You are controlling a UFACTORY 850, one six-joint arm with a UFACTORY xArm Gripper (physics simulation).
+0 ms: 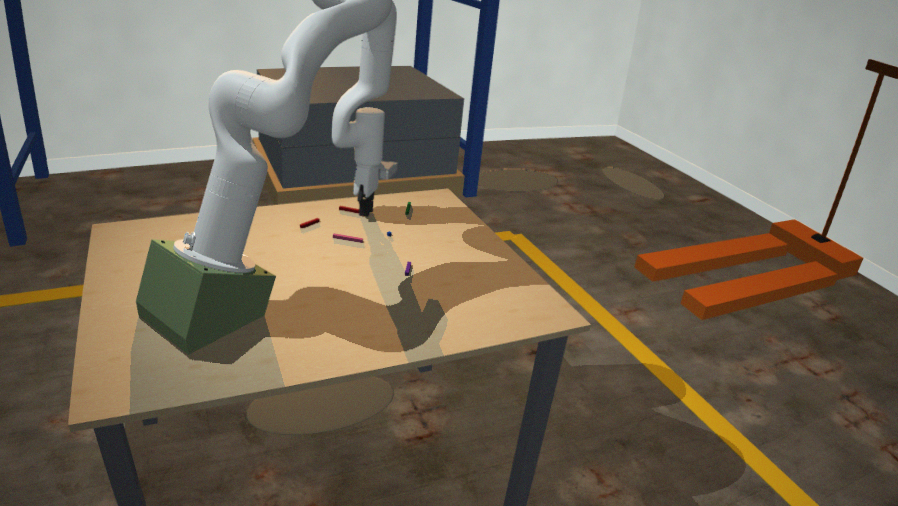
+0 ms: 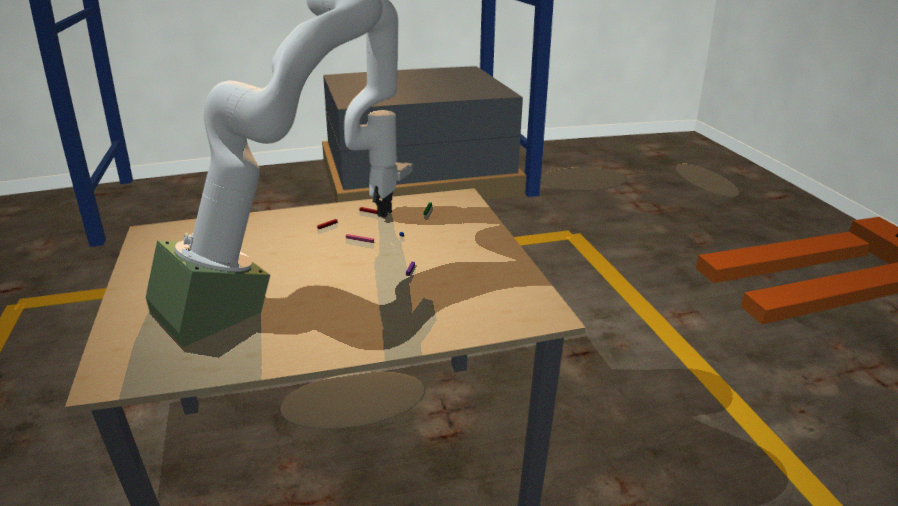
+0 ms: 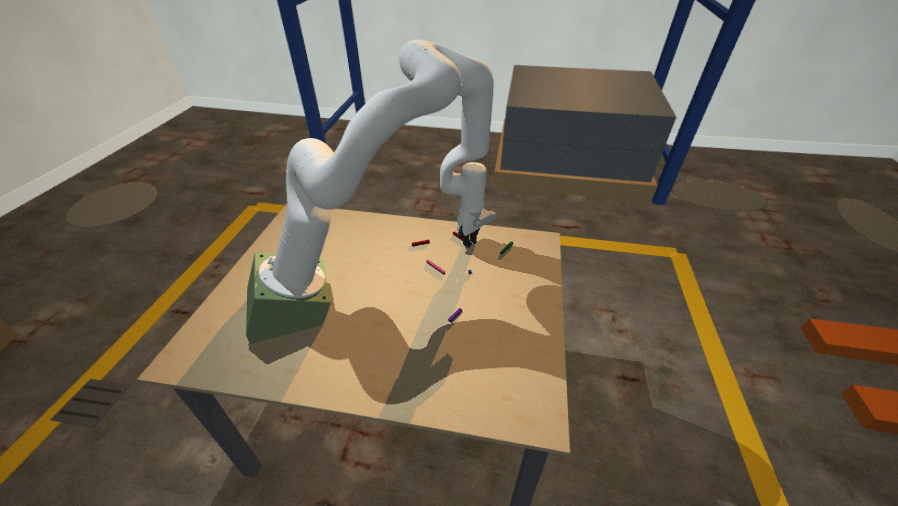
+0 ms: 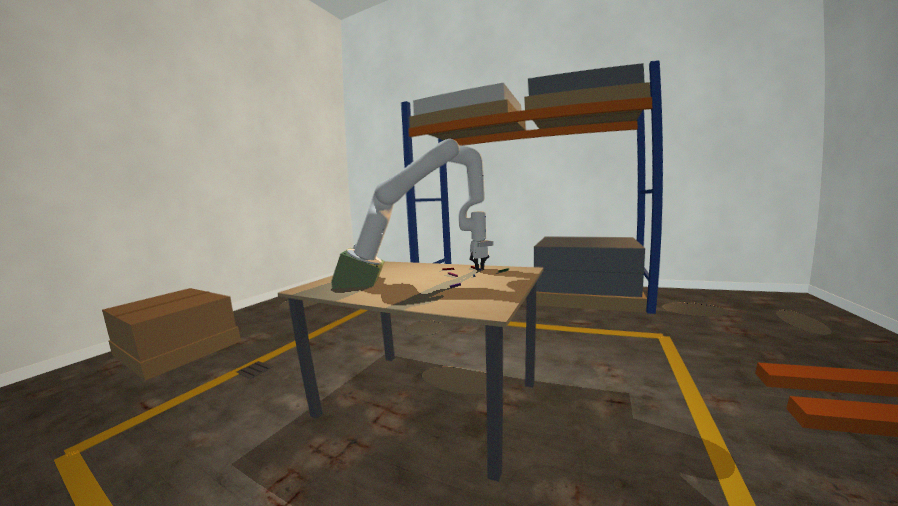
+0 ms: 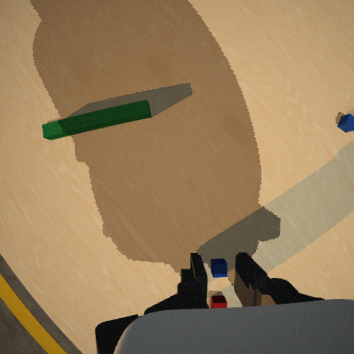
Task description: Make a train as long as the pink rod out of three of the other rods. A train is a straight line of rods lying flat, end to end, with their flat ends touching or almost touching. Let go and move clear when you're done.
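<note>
My gripper (image 1: 366,213) (image 2: 384,215) (image 3: 468,243) (image 5: 216,271) is partly open, low over the table. A small blue block (image 5: 219,267) shows between its fingers, with gaps on both sides. The end of a red rod (image 5: 218,302) (image 1: 349,209) (image 2: 368,210) shows beyond it, a strip of table between them. The pink rod (image 1: 347,238) (image 2: 360,238) (image 3: 435,267) lies nearer the table's middle. A darker red rod (image 1: 309,222) (image 3: 420,242), a green rod (image 5: 97,120) (image 3: 506,247), a purple rod (image 1: 408,268) (image 3: 454,314) and another small blue block (image 5: 346,123) (image 1: 388,233) lie apart.
The wooden table (image 1: 502,314) (image 3: 502,402) carries the arm's green base (image 1: 166,295) (image 3: 282,317) at its left side. Grey boxes (image 1: 370,150) (image 3: 584,144) stand on a pallet behind the table, between blue rack posts. An orange pallet jack (image 1: 754,295) is on the floor to the right.
</note>
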